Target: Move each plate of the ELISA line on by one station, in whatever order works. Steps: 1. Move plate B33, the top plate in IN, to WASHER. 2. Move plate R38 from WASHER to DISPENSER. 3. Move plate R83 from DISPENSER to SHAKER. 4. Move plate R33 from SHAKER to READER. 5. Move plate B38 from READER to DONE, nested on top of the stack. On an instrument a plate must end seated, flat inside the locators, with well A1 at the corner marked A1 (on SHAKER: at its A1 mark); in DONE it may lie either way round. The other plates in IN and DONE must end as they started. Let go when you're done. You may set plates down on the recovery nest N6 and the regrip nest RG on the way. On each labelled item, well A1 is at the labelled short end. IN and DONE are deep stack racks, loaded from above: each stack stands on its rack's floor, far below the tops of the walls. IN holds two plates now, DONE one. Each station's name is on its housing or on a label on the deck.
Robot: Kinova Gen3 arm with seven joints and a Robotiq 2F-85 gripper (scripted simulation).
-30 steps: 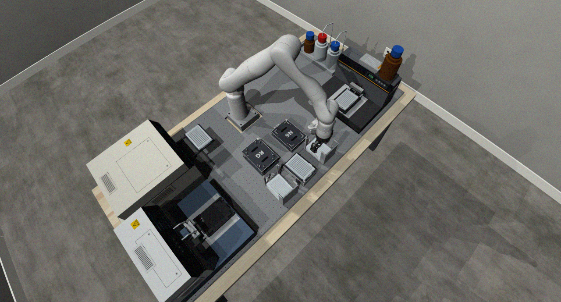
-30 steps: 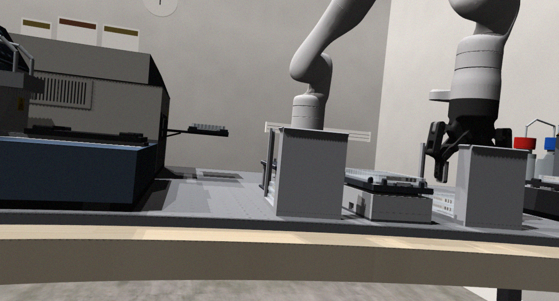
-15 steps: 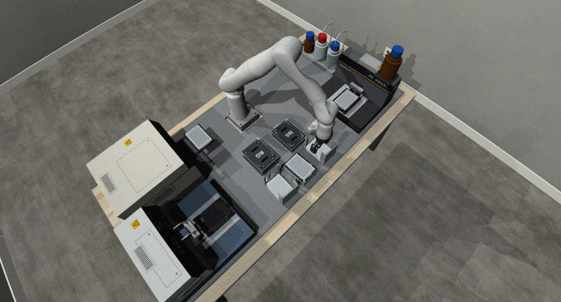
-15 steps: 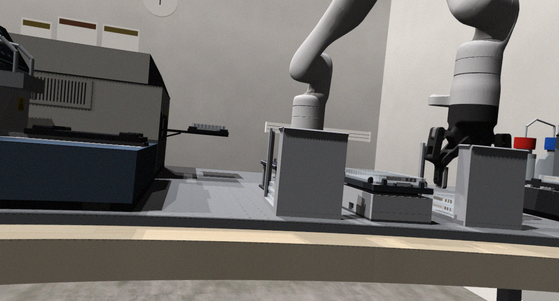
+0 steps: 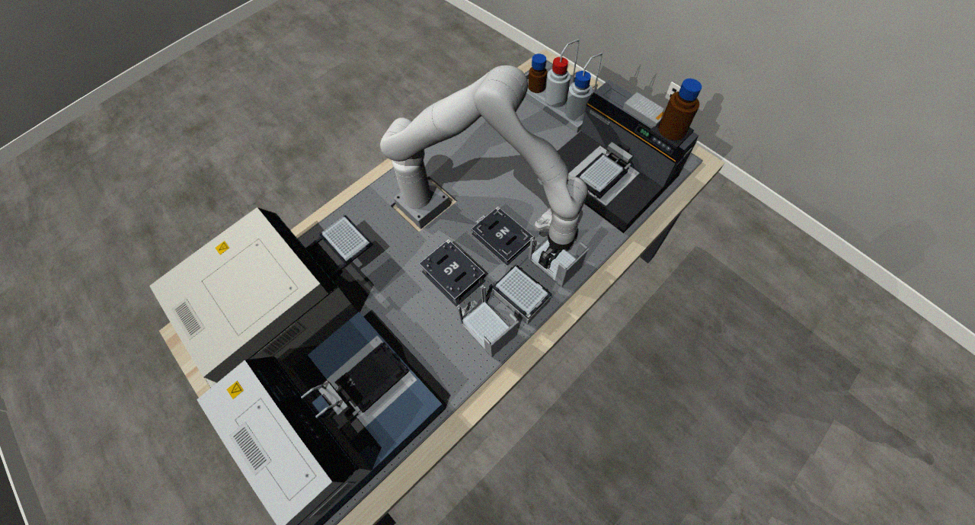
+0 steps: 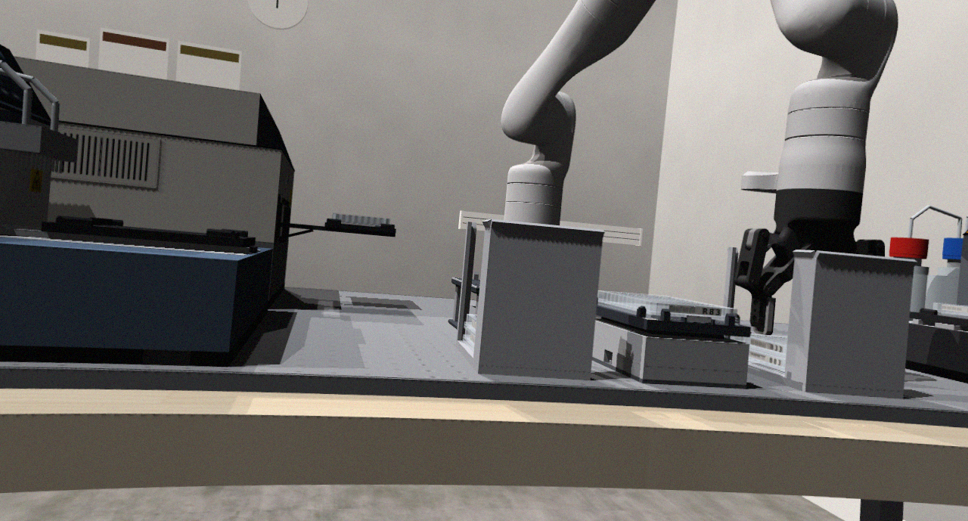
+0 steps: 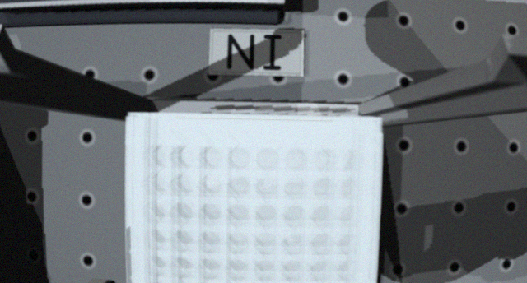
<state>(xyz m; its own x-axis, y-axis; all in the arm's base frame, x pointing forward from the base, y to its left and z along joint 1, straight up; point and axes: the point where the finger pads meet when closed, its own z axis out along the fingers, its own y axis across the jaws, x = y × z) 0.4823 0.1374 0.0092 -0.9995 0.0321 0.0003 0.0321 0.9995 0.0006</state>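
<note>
The plate B33 lies 2 cm below my hand. Also, from my hand: plate R83 (16 cm to the right, 1 cm above); then plate B38 (30 cm to the right, 2 cm below); then nest N6 (18 cm behind, 4 cm to the right, 2 cm below).
</note>
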